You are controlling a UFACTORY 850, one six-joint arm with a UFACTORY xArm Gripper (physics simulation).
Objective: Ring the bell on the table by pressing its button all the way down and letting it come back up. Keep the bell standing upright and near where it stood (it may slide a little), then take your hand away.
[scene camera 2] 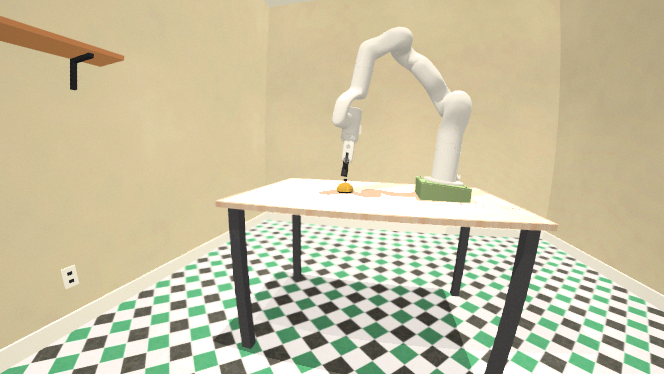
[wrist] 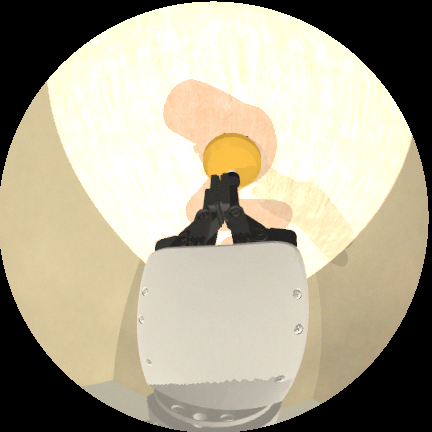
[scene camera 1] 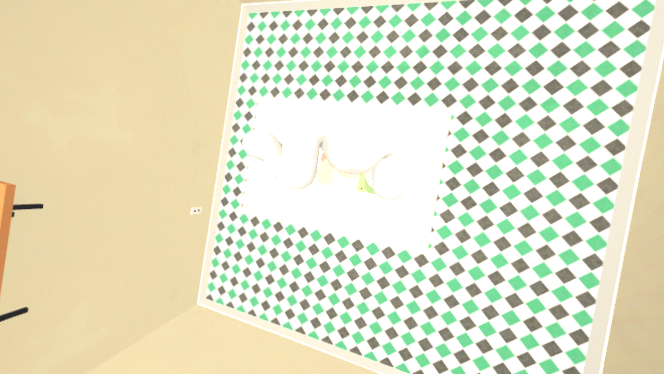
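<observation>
The bell, an orange-yellow dome [scene camera 2: 345, 188] [wrist: 227, 154], stands upright on the table [scene camera 2: 265, 199] [wrist: 115, 90]. Its small black button [scene camera 2: 345, 179] [wrist: 234, 179] sits on top. My gripper [scene camera 2: 344, 175] [wrist: 221, 184] is shut and empty, pointing down just above the button. In the scene camera 2 view its tips are very close to the button; whether they touch it is too small to tell. In the wrist view the fingertips partly cover the button, which shows slightly to the right of their middle. In the scene camera 1 view the arm hides the bell and gripper.
The white arm [scene camera 2: 447, 145] stands on a green block [scene camera 2: 442, 191] at the right of the table in the scene camera 2 view. An orange wall shelf [scene camera 1: 6, 220] [scene camera 2: 55, 42] is on the left wall, away from the arm.
</observation>
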